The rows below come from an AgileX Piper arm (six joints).
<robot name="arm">
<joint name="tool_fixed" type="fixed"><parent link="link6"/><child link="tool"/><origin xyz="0 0 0" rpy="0 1.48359 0"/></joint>
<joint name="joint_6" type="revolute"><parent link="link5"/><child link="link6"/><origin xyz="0.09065 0 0.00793" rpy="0 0 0"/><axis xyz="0.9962 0 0.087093"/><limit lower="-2.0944" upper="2.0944"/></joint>
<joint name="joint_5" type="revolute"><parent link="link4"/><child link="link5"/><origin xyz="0 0 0" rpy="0 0 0"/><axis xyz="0 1 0"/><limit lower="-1.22" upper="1.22"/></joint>
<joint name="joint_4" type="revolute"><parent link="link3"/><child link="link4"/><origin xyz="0.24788 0 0.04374" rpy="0 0 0"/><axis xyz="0.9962 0 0.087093"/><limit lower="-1.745" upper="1.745"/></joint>
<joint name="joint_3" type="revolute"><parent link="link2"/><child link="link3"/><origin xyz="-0.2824 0 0.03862" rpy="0 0 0"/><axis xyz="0 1 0"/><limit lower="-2.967" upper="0"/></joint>
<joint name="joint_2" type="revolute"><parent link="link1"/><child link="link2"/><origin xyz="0 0 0" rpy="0 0 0"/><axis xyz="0 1 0"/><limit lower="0" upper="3.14"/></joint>
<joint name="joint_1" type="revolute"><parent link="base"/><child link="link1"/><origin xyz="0 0 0.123" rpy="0 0 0"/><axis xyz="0 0 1"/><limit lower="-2.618" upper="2.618"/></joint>
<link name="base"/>
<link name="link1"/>
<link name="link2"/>
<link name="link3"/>
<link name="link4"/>
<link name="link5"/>
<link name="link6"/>
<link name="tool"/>
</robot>
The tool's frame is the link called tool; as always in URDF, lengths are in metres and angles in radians.
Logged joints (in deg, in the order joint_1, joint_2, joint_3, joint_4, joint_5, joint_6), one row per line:
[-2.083 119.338 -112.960 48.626 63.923 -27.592]
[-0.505 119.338 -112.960 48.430 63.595 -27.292]
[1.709 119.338 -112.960 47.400 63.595 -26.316]
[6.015 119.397 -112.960 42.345 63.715 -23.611]
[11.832 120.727 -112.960 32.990 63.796 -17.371]
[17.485 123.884 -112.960 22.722 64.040 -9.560]
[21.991 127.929 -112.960 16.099 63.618 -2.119]
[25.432 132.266 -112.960 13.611 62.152 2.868]
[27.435 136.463 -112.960 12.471 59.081 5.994]
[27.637 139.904 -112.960 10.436 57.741 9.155]
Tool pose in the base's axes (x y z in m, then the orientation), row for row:
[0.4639 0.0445 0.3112 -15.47 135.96 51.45]
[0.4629 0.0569 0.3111 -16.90 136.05 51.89]
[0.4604 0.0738 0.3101 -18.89 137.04 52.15]
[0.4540 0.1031 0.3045 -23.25 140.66 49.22]
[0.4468 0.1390 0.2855 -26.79 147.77 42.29]
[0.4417 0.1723 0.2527 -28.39 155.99 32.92]
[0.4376 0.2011 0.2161 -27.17 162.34 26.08]
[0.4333 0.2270 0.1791 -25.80 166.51 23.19]
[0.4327 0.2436 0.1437 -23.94 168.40 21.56]
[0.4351 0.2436 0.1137 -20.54 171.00 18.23]
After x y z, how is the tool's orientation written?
As a rotation vector, in degrees.
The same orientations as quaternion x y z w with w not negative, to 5 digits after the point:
[-0.10125 0.88983 0.33673 0.29078]
[-0.11042 0.88894 0.33905 0.28747]
[-0.12277 0.89069 0.33895 0.27699]
[-0.14918 0.90254 0.31582 0.25185]
[-0.16796 0.92646 0.26514 0.20774]
[-0.17314 0.95135 0.20077 0.15700]
[-0.16193 0.96753 0.15543 0.11623]
[-0.15112 0.97532 0.13583 0.08641]
[-0.13924 0.97946 0.12540 0.07451]
[-0.11839 0.98561 0.10507 0.05938]

